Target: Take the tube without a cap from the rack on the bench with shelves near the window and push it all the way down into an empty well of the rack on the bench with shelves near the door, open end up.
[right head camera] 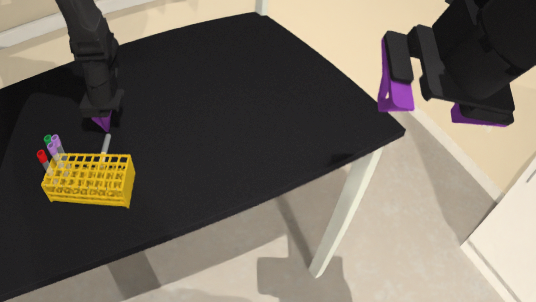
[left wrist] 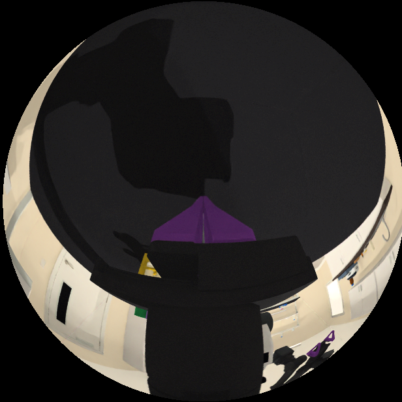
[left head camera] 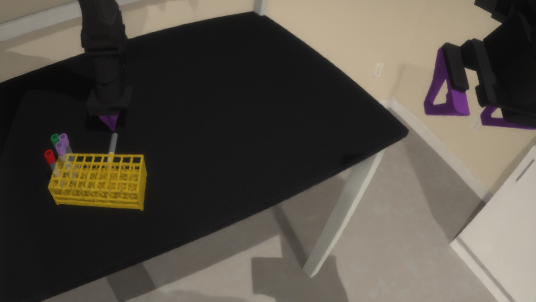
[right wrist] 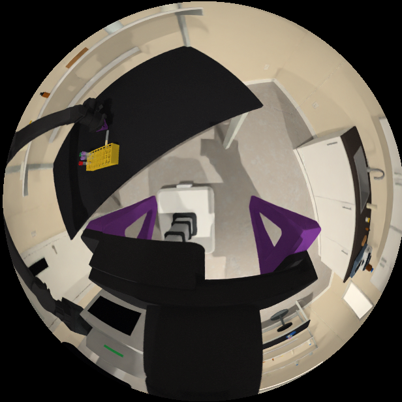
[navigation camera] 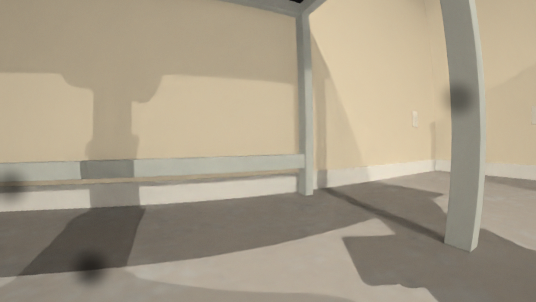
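Note:
A tube without a coloured cap [left head camera: 113, 144] [right head camera: 106, 144] [right wrist: 106, 137], grey with a paler lower end, lies on the black bench just behind the yellow rack [left head camera: 142, 192] [right head camera: 128, 190] [right wrist: 115, 156]. Its near end is partly hidden by the rack. My left gripper [left head camera: 113, 130] [right head camera: 107, 131] [left wrist: 202, 201] is shut and empty, its tips low just beyond the tube's far end. The tube does not show in the left wrist view. My right gripper [left head camera: 477, 120] [right head camera: 438, 116] [right wrist: 202, 200] is wide open and empty, off the bench's right side.
Tubes with red [left head camera: 49, 156] [right head camera: 42, 156], green [left head camera: 55, 139] [right head camera: 48, 139] and purple caps stand at the rack's left end. The black bench [left head camera: 225, 125] [right head camera: 225, 125] has a pale leg [left head camera: 345, 212] [navigation camera: 462, 150]. White cabinets [right wrist: 330, 195] stand at the right.

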